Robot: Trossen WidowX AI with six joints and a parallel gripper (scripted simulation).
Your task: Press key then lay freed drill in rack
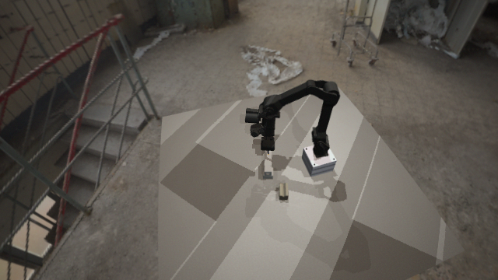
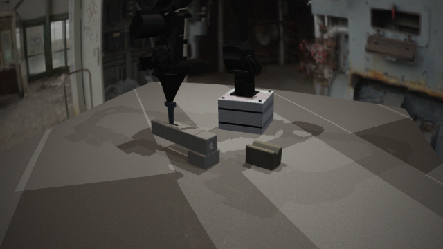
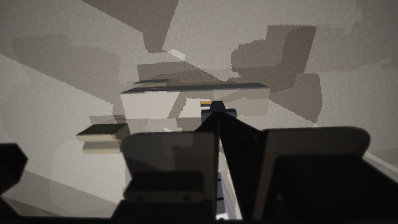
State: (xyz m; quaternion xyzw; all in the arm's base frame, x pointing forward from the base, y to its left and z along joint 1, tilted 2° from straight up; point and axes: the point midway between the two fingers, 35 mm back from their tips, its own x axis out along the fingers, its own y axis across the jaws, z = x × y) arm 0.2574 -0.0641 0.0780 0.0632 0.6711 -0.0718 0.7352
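The dark blue T-shaped key lies 30 mm below my gripper tip. Round my gripper tip: drill 70 mm below, 50 mm to the left; then dark rack 210 mm to the left, 100 mm below, 40 mm behind; then grey fixture block 80 mm below, 30 mm to the left.
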